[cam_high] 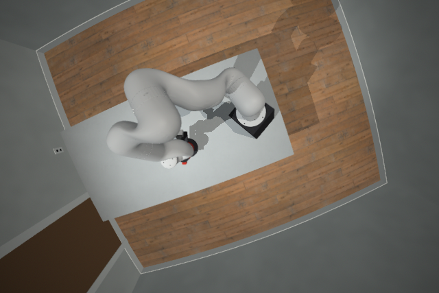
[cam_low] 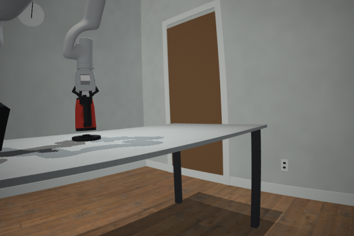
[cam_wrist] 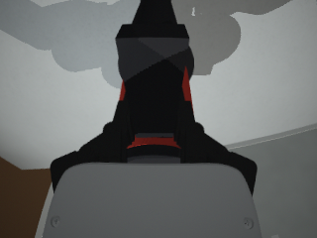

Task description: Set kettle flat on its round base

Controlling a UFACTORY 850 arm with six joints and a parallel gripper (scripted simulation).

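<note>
My hand is 50 mm above the red kettle, 20 mm to the right of it and 10 mm short of it. From my hand the other things lie so: black round base: 180 mm below, 50 mm to the left, 20 mm ahead.
</note>
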